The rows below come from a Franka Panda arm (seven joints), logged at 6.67 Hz.
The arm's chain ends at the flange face. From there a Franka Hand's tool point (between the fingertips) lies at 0.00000 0.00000 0.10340 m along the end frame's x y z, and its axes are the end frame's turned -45 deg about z.
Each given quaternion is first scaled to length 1.
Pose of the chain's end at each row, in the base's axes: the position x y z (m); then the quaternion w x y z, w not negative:
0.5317 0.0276 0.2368 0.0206 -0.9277 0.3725 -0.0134
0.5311 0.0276 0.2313 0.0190 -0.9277 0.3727 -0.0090
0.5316 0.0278 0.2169 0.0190 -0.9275 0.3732 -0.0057
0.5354 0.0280 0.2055 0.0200 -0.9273 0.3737 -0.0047
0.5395 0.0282 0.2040 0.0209 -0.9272 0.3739 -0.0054
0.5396 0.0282 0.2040 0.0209 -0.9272 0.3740 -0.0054
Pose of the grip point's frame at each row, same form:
0.5359 0.0305 0.1335 0.0139 -0.9996 -0.0109 -0.0203
0.5343 0.0306 0.1280 0.0141 -0.9997 -0.0107 -0.0156
0.5342 0.0310 0.1136 0.0154 -0.9998 -0.0101 -0.0125
0.5378 0.0315 0.1022 0.0167 -0.9997 -0.0096 -0.0120
0.5422 0.0318 0.1007 0.0172 -0.9997 -0.0094 -0.0130
0.5423 0.0318 0.1007 0.0172 -0.9997 -0.0093 -0.0130

